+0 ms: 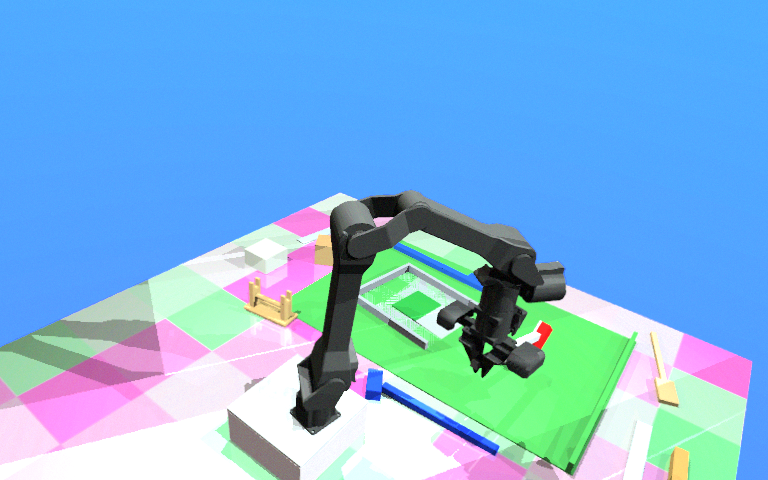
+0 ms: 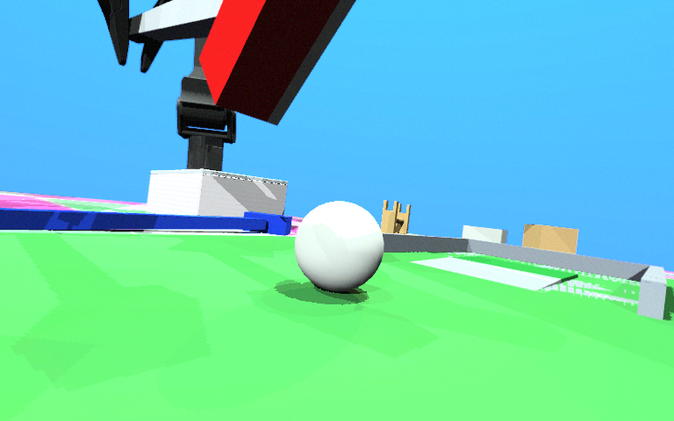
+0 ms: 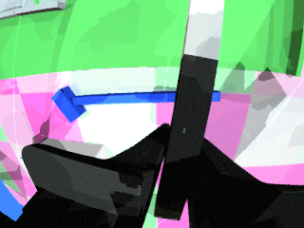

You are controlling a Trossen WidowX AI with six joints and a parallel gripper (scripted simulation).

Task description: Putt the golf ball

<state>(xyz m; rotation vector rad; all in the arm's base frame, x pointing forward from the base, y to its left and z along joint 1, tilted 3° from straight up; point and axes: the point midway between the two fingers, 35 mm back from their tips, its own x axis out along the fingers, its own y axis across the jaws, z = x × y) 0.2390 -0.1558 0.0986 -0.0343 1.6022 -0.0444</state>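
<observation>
My gripper tip is now 40 mm past the blue putter, 80 mm to the right of it and 130 mm above it. Round my gripper tip: red putter 120 mm ahead; green mat 240 mm ahead, 200 mm to the left, 140 mm below; white golf ball 220 mm ahead, 50 mm to the left, 120 mm below.
</observation>
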